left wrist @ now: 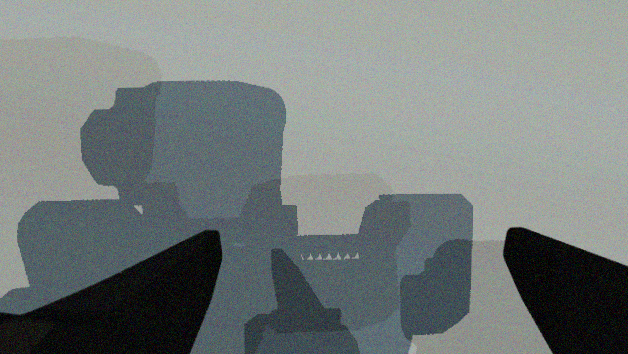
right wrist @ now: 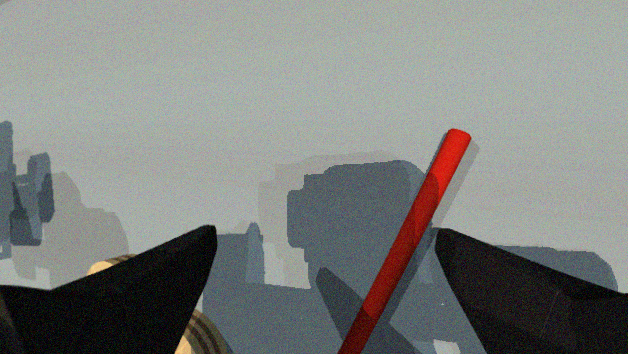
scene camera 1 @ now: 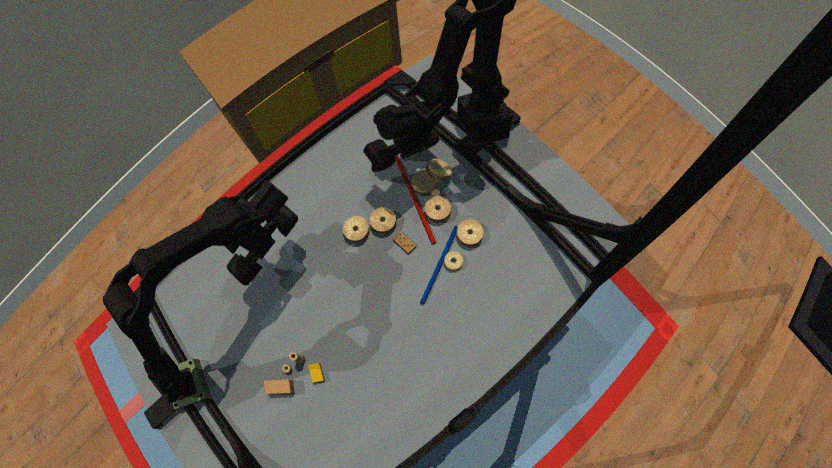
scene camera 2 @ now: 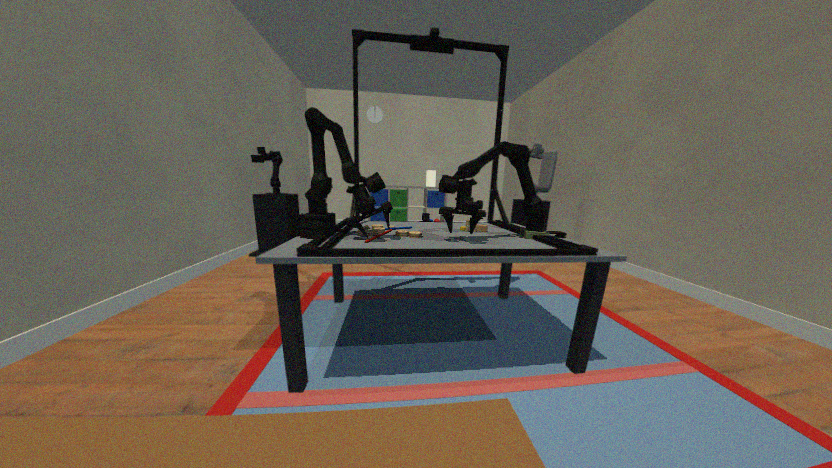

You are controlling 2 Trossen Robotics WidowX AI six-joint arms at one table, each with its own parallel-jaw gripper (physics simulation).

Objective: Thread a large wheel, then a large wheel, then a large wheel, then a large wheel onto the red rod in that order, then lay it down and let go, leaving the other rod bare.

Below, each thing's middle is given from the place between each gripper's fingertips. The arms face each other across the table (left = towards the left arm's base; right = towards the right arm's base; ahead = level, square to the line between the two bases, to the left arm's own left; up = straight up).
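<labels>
There is the red rod (right wrist: 456, 141), which I find 100 mm behind my left hand, 330 mm to the right of it and 30 mm below it.
My right hand, measured from the red rod, is 8 cm past it and 2 cm above it.
</labels>
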